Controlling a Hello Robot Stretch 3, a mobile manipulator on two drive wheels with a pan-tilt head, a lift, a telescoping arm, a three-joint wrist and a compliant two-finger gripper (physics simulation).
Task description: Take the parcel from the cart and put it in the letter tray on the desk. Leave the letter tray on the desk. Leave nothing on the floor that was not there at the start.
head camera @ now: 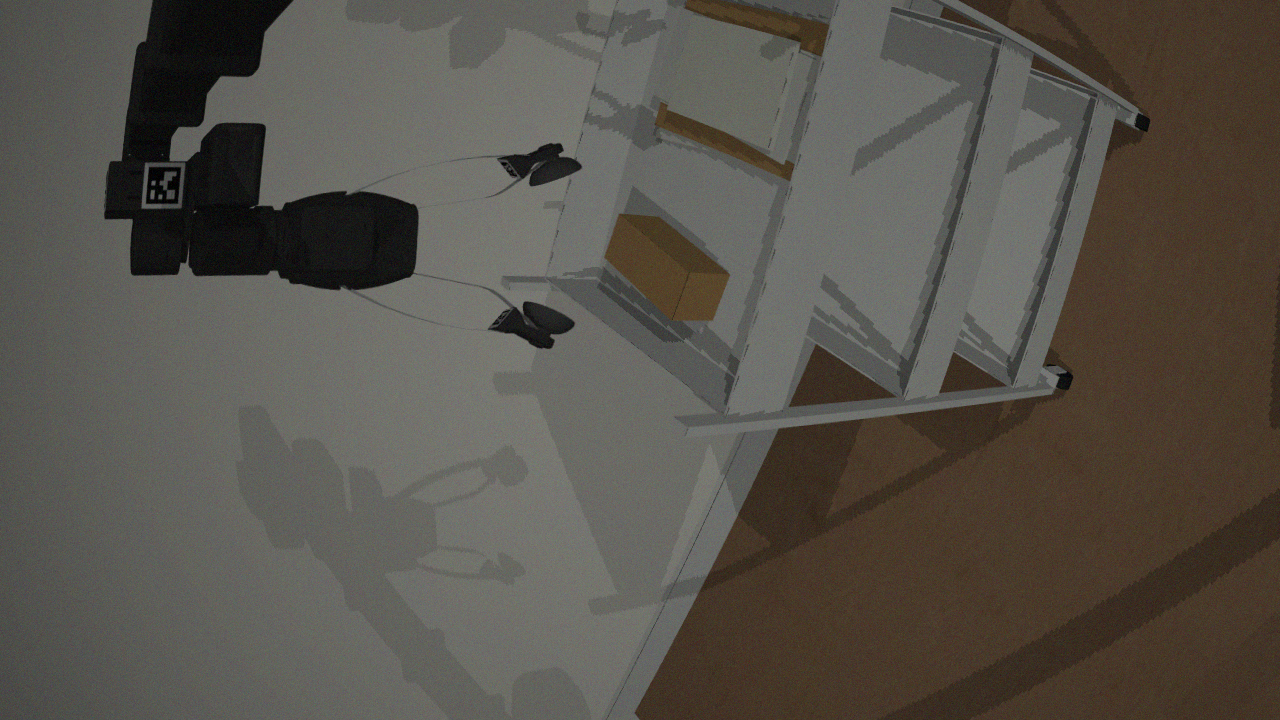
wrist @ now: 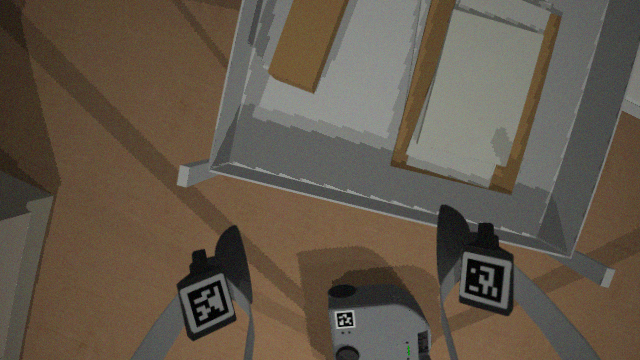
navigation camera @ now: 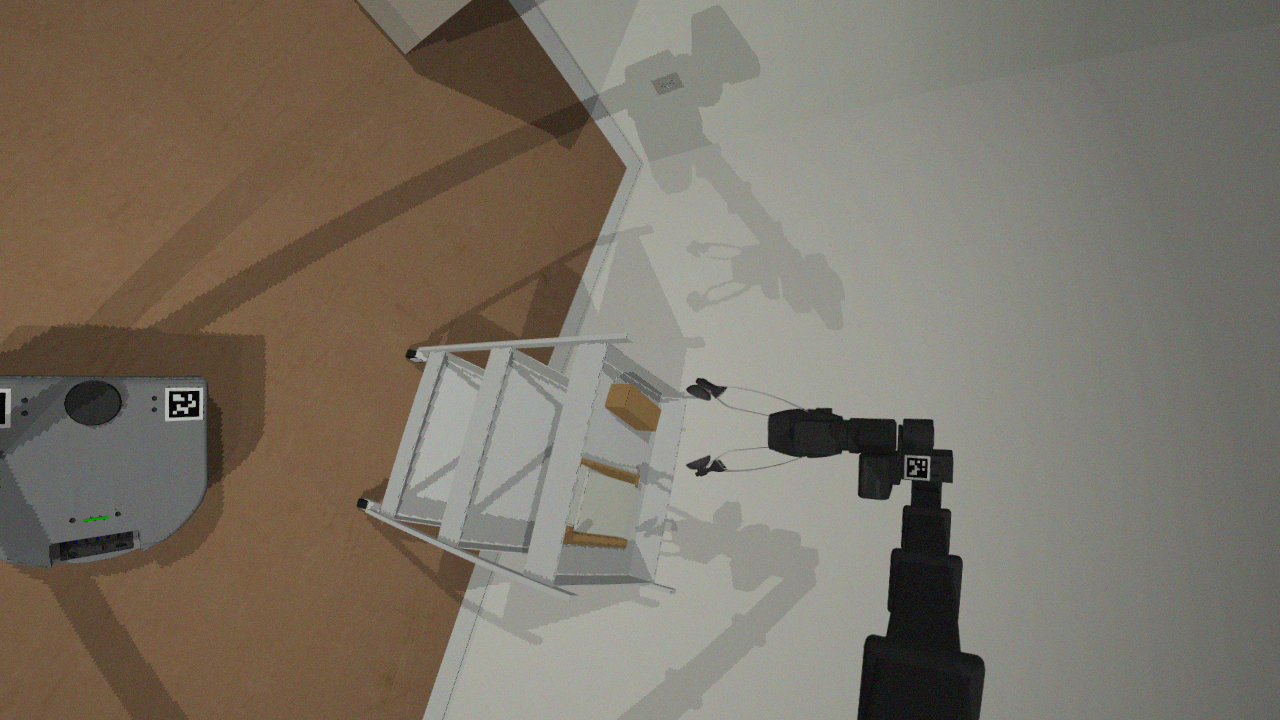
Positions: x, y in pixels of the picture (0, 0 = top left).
Scene:
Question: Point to a brown cardboard parcel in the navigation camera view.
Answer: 624, 400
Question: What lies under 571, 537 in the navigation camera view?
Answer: A flat brown-rimmed object.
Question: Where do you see a brown cardboard parcel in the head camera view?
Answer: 684, 283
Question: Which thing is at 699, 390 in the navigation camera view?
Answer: My gripper.

